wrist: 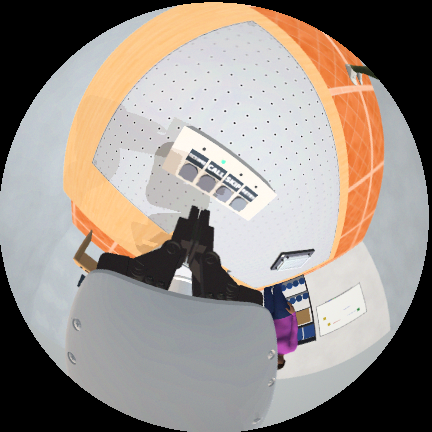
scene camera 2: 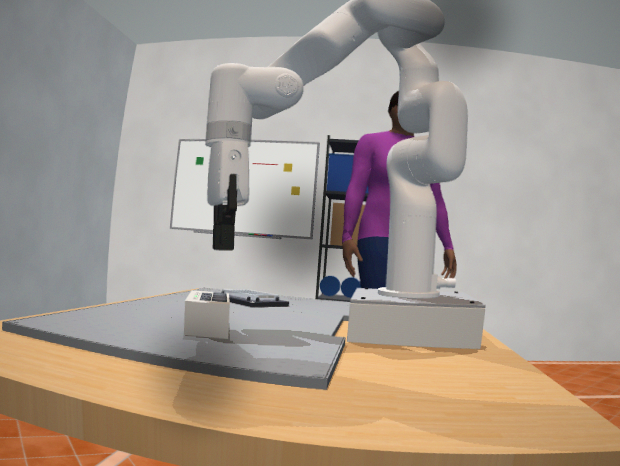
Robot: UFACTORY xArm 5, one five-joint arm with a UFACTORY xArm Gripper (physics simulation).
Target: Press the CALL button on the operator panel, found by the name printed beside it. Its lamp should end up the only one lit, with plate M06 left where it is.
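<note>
The white operator panel stands on the perforated board. In the wrist view its four round grey buttons have printed names. The CALL button lies between the RESUME button and the SKIP button. The green lamp above CALL is lit; the other three lamps are dark. My gripper is shut and empty, raised well above the panel, touching no button. A dark-edged plate lies farther back on the board; its marking is not readable.
The grey board rests on the wooden table. The arm's base box stands right of the board in the scene view. A person in purple stands behind the table near a shelf unit.
</note>
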